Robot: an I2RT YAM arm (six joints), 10 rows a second.
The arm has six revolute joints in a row. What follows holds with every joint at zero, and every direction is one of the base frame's. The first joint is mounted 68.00 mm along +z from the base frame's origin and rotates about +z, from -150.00 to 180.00 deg. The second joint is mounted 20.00 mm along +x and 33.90 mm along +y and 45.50 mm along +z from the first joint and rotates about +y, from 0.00 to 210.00 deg. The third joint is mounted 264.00 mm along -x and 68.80 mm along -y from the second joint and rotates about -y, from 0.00 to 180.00 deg. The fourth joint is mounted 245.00 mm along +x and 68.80 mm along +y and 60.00 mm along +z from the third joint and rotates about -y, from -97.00 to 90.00 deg. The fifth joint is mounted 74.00 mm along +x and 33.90 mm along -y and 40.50 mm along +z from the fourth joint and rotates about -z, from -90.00 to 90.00 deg. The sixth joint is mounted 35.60 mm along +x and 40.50 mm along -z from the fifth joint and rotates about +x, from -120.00 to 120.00 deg. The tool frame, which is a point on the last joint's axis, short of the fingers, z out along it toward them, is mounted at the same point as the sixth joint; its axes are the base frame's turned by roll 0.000, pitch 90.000 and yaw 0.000 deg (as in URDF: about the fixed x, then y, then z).
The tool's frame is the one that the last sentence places.
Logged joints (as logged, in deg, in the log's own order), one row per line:
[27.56, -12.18, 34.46, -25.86, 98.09, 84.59]
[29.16, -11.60, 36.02, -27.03, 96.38, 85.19]
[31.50, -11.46, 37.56, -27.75, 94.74, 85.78]
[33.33, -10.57, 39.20, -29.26, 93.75, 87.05]
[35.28, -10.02, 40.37, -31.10, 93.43, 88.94]
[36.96, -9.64, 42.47, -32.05, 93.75, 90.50]
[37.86, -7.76, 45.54, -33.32, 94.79, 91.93]
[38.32, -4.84, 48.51, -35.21, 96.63, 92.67]
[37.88, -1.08, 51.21, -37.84, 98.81, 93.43]
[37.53, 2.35, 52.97, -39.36, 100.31, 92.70]
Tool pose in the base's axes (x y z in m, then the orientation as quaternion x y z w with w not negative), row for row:
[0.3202, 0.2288, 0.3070, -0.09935, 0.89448, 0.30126, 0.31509]
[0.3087, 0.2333, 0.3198, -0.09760, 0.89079, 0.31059, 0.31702]
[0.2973, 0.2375, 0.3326, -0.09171, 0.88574, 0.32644, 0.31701]
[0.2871, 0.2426, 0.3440, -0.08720, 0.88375, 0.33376, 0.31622]
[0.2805, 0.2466, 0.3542, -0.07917, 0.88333, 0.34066, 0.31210]
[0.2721, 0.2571, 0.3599, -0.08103, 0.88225, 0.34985, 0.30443]
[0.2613, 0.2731, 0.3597, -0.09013, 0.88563, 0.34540, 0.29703]
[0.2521, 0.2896, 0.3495, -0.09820, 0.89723, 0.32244, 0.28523]
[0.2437, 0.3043, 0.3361, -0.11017, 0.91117, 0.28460, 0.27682]
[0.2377, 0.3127, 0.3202, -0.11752, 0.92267, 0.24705, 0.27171]
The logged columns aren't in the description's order. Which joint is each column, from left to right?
Columns, left to right: joint 6, joint 5, joint 1, joint 4, joint 2, joint 3.
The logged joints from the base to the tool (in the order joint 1, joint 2, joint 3, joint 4, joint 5, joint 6), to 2 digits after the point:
[34.46, 98.09, 84.59, -25.86, -12.18, 27.56]
[36.02, 96.38, 85.19, -27.03, -11.60, 29.16]
[37.56, 94.74, 85.78, -27.75, -11.46, 31.50]
[39.20, 93.75, 87.05, -29.26, -10.57, 33.33]
[40.37, 93.43, 88.94, -31.10, -10.02, 35.28]
[42.47, 93.75, 90.50, -32.05, -9.64, 36.96]
[45.54, 94.79, 91.93, -33.32, -7.76, 37.86]
[48.51, 96.63, 92.67, -35.21, -4.84, 38.32]
[51.21, 98.81, 93.43, -37.84, -1.08, 37.88]
[52.97, 100.31, 92.70, -39.36, 2.35, 37.53]

